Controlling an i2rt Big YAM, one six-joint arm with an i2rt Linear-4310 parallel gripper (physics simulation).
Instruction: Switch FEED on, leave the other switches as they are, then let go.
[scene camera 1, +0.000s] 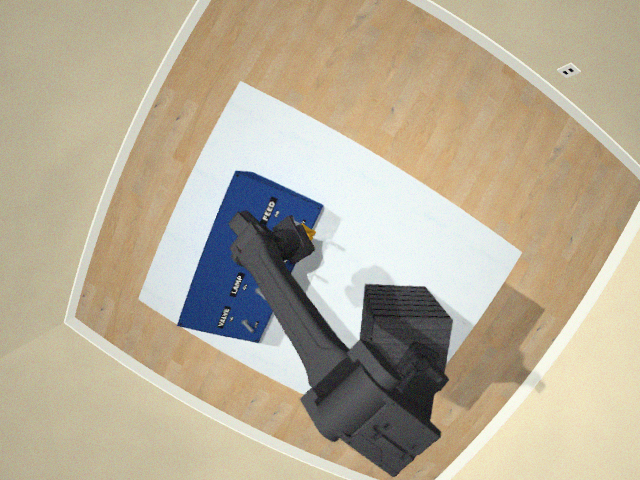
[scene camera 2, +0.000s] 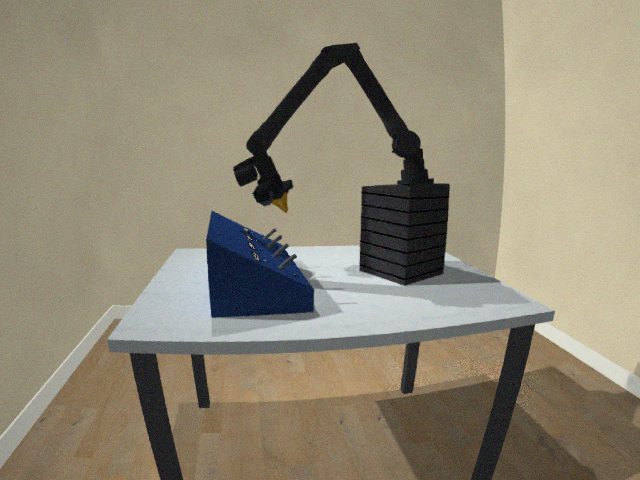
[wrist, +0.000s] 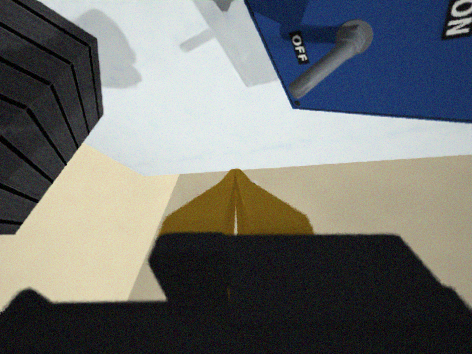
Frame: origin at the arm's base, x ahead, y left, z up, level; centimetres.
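Where they show: gripper, fingertip midpoint: (scene camera 1: 314, 232) (scene camera 2: 286, 211) (wrist: 235, 176); arm's base, origin of the base link: (scene camera 1: 414, 365) (scene camera 2: 415, 184).
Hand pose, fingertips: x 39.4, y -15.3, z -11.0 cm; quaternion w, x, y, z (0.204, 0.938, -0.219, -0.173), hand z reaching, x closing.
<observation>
Things, the pixels of their top centre, and the offset from my fingertips. Level surfaces: height alone.
- FEED label, middle of its top: (scene camera 1: 268, 211) dx +13.7, dy +2.0, dz -5.1 cm
- FEED lever, middle of its top: (wrist: 320, 87) (scene camera 2: 270, 228) dx +5.6, dy +1.4, dz -5.3 cm
- LAMP lever, middle of its top: (scene camera 1: 261, 297) dx +3.6, dy +25.3, dz -5.3 cm
- VALVE lever, middle of its top: (scene camera 2: 288, 253) (scene camera 1: 247, 329) dx +2.7, dy +37.3, dz -5.3 cm
- white table, its level: dz -18.4 cm
A blue sloped switch panel (scene camera 1: 206, 279) (scene camera 2: 253, 289) (wrist: 420, 85) stands on the table. The FEED label (scene camera 1: 269, 210) is at its far end. The FEED lever (scene camera 2: 270, 234) (wrist: 325, 67) leans towards its OFF label (wrist: 299, 47); my arm and gripper hide it in scene camera 1. The LAMP lever (scene camera 1: 260, 293) is partly hidden. The VALVE lever (scene camera 1: 248, 326) (scene camera 2: 287, 261) leans to OFF. In scene camera 2 the levers look parallel. My gripper (scene camera 1: 313, 233) (scene camera 2: 286, 210) (wrist: 235, 176) is shut and empty, its yellow tips above the FEED end, apart from the lever.
The black ribbed pedestal (scene camera 1: 408, 302) (scene camera 2: 403, 232) (wrist: 45, 100) under my arm stands on the white table (scene camera 1: 439, 222) (scene camera 2: 361, 330). My forearm passes over the panel and hides the label between FEED and LAMP in scene camera 1.
</observation>
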